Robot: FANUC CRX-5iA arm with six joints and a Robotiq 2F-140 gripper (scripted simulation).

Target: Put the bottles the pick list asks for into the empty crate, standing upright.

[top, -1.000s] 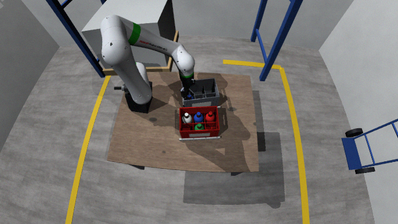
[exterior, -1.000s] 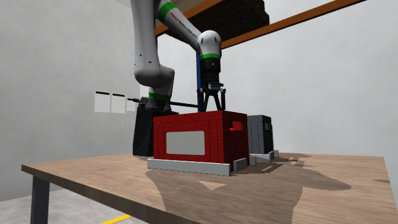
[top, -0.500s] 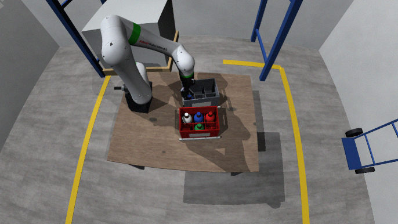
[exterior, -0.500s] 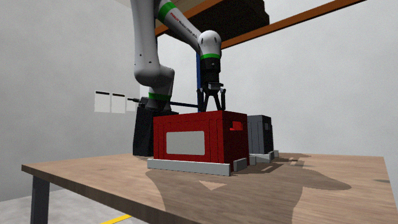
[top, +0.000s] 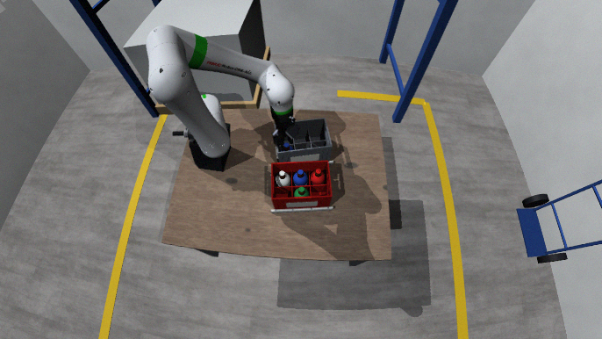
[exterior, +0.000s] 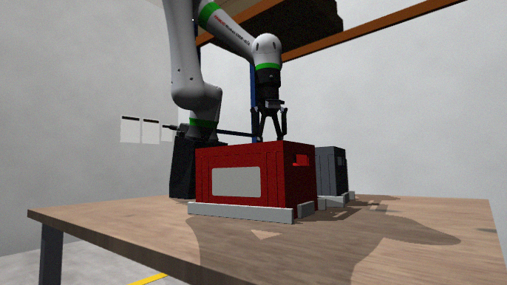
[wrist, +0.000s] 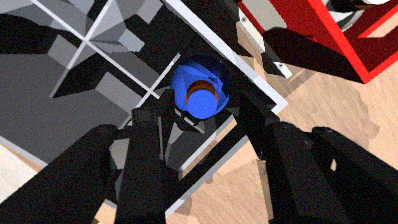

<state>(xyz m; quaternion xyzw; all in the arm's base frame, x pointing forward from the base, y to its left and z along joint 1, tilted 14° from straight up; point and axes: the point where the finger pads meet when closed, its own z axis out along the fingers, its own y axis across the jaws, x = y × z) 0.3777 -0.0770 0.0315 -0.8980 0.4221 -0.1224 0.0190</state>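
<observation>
Right now my hand is 40 mm past the white bottle, 150 mm to the left of it and 100 mm above it. The rest, counted from my hand: red crate 50 mm ahead, 200 mm to the right, 110 mm below; grey crate 90 mm ahead, 50 mm to the left, 110 mm below; blue bottle 100 mm below.
</observation>
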